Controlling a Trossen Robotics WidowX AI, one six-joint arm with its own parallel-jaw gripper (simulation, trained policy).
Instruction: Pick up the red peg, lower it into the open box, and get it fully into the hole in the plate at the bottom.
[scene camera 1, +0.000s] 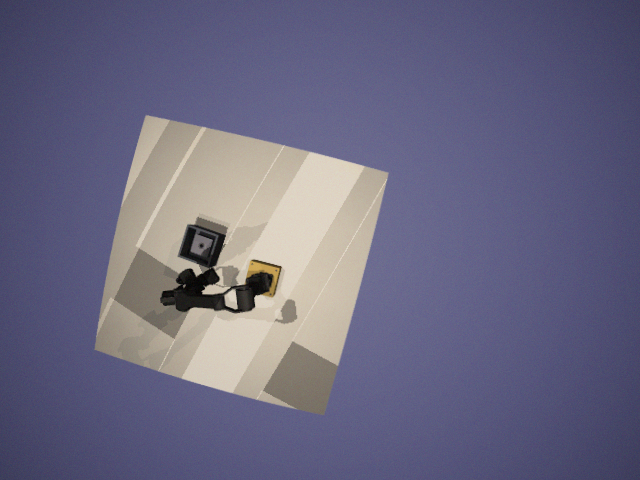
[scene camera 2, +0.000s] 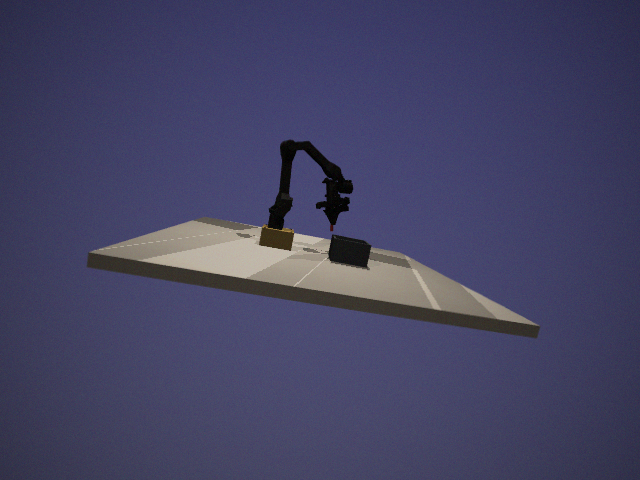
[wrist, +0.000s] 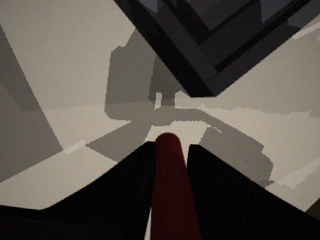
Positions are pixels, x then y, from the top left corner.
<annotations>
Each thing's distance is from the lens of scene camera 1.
dark box (scene camera 1: 185, 252): 1.39 m
</annotations>
